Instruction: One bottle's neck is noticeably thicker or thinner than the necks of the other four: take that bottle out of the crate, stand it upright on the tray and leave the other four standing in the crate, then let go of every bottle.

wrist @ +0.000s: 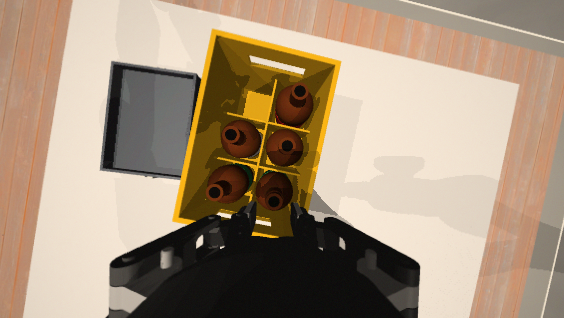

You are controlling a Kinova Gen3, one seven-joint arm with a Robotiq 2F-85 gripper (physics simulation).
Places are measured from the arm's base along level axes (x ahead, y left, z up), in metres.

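Pixels of known places: gripper, fingertip midpoint: (273, 210).
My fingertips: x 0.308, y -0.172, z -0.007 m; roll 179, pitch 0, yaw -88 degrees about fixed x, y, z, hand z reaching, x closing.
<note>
Ahead of a thing's pixels: the offset from my fingertips to its middle. "spot": to the spot under its first point. Level surfaces: height alone.
The yellow crate {spot: dz -0.056, dx +0.209, dy +0.010 m} (277, 48) stands upright, with brown bottles in two columns. One bottle {dz -0.146, dx +0.158, dy -0.028 m} (295, 107) is at the upper right, one bottle {dz -0.146, dx +0.075, dy -0.015 m} (284, 155) at the middle right, one bottle {dz -0.146, dx +0.085, dy +0.070 m} (245, 140) at the middle left, one bottle {dz -0.146, dx -0.003, dy +0.089 m} (229, 182) at the lower left, and one bottle {dz -0.146, dx -0.011, dy -0.001 m} (274, 187) at the lower right. The upper left compartment is empty. I cannot tell clearly which neck differs in thickness. My gripper (273, 210) is partly open and empty; in the view its fingertips lie either side of the lower right bottle's neck. The grey tray {spot: dz -0.226, dx +0.111, dy +0.299 m} (155, 125) is empty.
The tray lies close to the crate's left side, with raised dark walls. Both stand on a pale table top {dz -0.231 m} (425, 115) above a wooden floor (30, 125). Yellow dividers separate the crate's compartments, and its end walls have handle slots. Shadows fall at the right.
</note>
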